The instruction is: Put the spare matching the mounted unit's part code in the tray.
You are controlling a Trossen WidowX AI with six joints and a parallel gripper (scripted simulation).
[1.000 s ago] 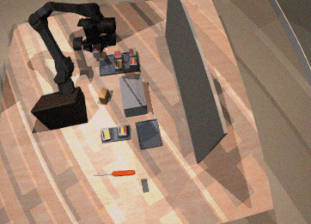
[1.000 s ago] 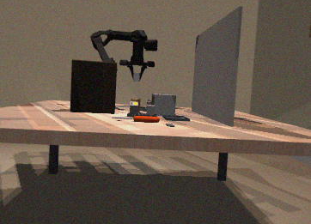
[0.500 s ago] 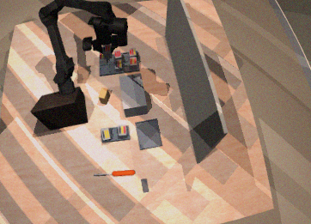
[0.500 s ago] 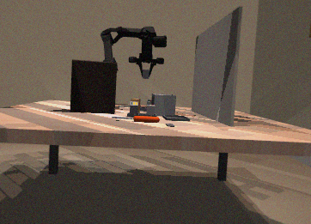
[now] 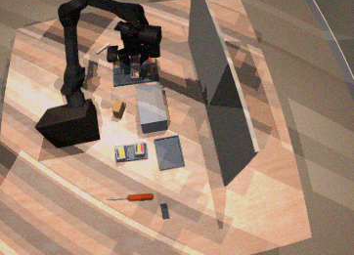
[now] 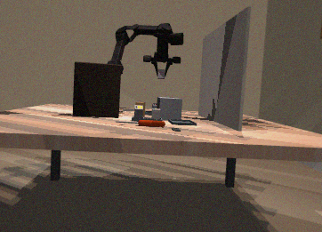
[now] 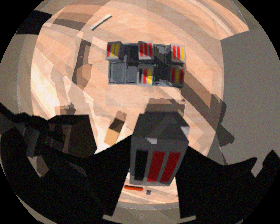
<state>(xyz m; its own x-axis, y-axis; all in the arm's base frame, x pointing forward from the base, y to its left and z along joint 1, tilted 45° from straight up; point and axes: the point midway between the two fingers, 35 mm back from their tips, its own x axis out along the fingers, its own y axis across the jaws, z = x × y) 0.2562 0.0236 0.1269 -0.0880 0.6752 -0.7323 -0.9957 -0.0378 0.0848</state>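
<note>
Now: the flat dark tray 9 cm ahead of my gripper tip, 29 cm to the right of it and 20 cm below it. The rest, counted from my gripper tip: grey box-shaped unit (4 cm ahead, 10 cm to the right, 15 cm below); then tan block (9 cm behind, 9 cm to the right, 17 cm below); then tall grey panel (27 cm ahead, 10 cm to the right, 2 cm above).
</note>
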